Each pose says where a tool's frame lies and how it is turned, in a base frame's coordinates. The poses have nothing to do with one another.
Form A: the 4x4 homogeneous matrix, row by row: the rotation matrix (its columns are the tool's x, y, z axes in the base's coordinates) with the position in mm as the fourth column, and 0 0 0 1 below. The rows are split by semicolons.
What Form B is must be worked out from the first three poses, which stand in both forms.
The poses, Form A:
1: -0.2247, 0.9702, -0.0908, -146.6; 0.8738, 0.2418, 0.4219, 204.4; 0.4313, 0.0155, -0.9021, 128.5; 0, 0, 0, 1
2: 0.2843, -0.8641, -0.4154, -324.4; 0.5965, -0.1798, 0.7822, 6.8; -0.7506, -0.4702, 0.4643, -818.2; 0, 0, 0, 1
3: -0.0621, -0.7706, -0.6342, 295.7; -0.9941, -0.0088, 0.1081, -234.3; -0.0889, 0.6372, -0.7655, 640.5; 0, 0, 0, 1
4: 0.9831, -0.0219, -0.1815, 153.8; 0.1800, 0.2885, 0.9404, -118.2; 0.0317, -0.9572, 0.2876, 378.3; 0, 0, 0, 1
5: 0.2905, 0.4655, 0.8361, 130.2; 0.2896, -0.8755, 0.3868, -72.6; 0.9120, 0.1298, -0.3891, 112.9; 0, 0, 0, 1
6: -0.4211, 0.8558, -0.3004, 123.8; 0.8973, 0.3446, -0.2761, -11.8; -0.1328, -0.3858, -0.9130, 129.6; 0, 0, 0, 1
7: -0.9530, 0.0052, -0.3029, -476.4; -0.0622, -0.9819, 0.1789, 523.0; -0.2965, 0.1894, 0.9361, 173.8; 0, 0, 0, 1
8: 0.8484, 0.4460, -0.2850, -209.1; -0.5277, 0.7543, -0.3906, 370.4; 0.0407, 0.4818, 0.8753, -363.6; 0, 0, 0, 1
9: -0.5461, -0.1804, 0.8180, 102.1; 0.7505, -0.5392, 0.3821, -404.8; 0.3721, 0.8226, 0.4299, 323.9; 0, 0, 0, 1
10: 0.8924, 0.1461, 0.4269, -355.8; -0.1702, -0.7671, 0.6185, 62.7; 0.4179, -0.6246, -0.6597, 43.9; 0, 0, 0, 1
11: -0.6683, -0.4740, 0.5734, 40.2; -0.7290, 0.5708, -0.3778, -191.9; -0.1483, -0.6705, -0.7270, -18.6; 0, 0, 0, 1
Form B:
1: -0.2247, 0.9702, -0.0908, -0.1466; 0.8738, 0.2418, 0.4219, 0.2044; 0.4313, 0.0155, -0.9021, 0.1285; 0, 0, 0, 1
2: 0.2843, -0.8641, -0.4154, -0.3244; 0.5965, -0.1798, 0.7822, 0.0068; -0.7506, -0.4702, 0.4643, -0.8182; 0, 0, 0, 1
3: -0.0621, -0.7706, -0.6342, 0.2957; -0.9941, -0.0088, 0.1081, -0.2343; -0.0889, 0.6372, -0.7655, 0.6405; 0, 0, 0, 1
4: 0.9831, -0.0219, -0.1815, 0.1538; 0.1800, 0.2885, 0.9404, -0.1182; 0.0317, -0.9572, 0.2876, 0.3783; 0, 0, 0, 1
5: 0.2905, 0.4655, 0.8361, 0.1302; 0.2896, -0.8755, 0.3868, -0.0726; 0.9120, 0.1298, -0.3891, 0.1129; 0, 0, 0, 1
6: -0.4211, 0.8558, -0.3004, 0.1238; 0.8973, 0.3446, -0.2761, -0.0118; -0.1328, -0.3858, -0.9130, 0.1296; 0, 0, 0, 1
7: -0.9530, 0.0052, -0.3029, -0.4764; -0.0622, -0.9819, 0.1789, 0.5230; -0.2965, 0.1894, 0.9361, 0.1738; 0, 0, 0, 1
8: 0.8484, 0.4460, -0.2850, -0.2091; -0.5277, 0.7543, -0.3906, 0.3704; 0.0407, 0.4818, 0.8753, -0.3636; 0, 0, 0, 1
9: -0.5461, -0.1804, 0.8180, 0.1021; 0.7505, -0.5392, 0.3821, -0.4048; 0.3721, 0.8226, 0.4299, 0.3239; 0, 0, 0, 1
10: 0.8924, 0.1461, 0.4269, -0.3558; -0.1702, -0.7671, 0.6185, 0.0627; 0.4179, -0.6246, -0.6597, 0.0439; 0, 0, 0, 1
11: -0.6683, -0.4740, 0.5734, 0.0402; -0.7290, 0.5708, -0.3778, -0.1919; -0.1483, -0.6705, -0.7270, -0.0186; 0, 0, 0, 1
